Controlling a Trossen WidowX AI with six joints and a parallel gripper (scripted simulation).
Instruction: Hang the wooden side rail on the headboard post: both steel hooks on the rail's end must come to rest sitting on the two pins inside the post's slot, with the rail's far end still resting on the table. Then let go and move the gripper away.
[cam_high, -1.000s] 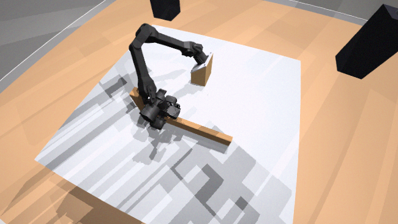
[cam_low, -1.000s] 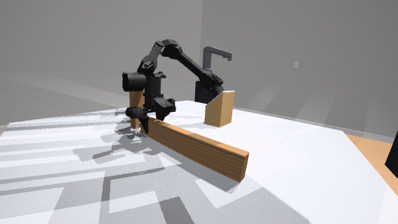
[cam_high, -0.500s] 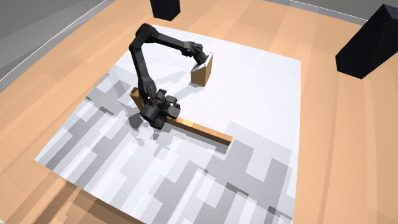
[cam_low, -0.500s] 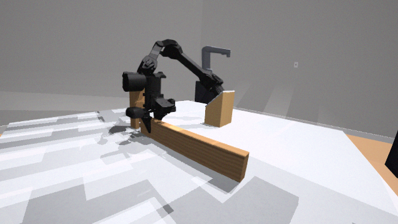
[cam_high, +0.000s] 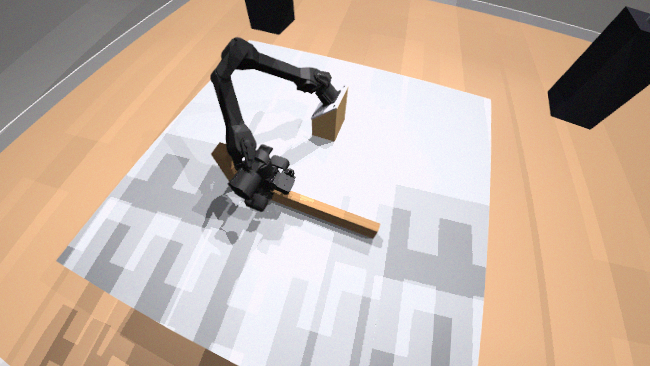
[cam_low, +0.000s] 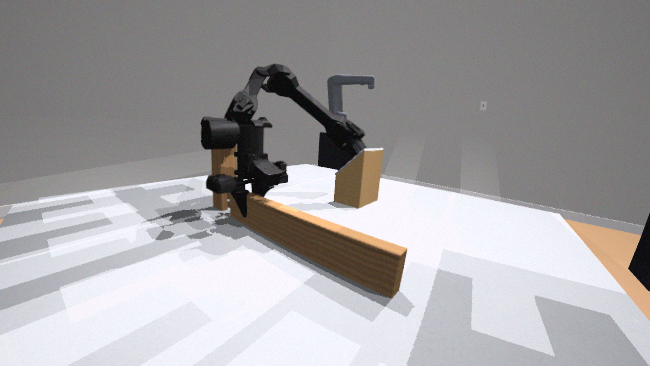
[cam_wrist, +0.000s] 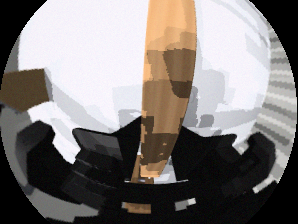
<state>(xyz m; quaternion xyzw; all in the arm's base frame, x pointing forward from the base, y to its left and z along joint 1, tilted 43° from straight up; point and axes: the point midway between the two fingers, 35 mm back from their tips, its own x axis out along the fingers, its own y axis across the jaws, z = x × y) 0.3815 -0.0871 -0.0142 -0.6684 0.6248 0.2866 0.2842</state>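
The upright headboard post lies 15 cm to the right of my gripper tip, 6 cm above it and 1 cm behind it.
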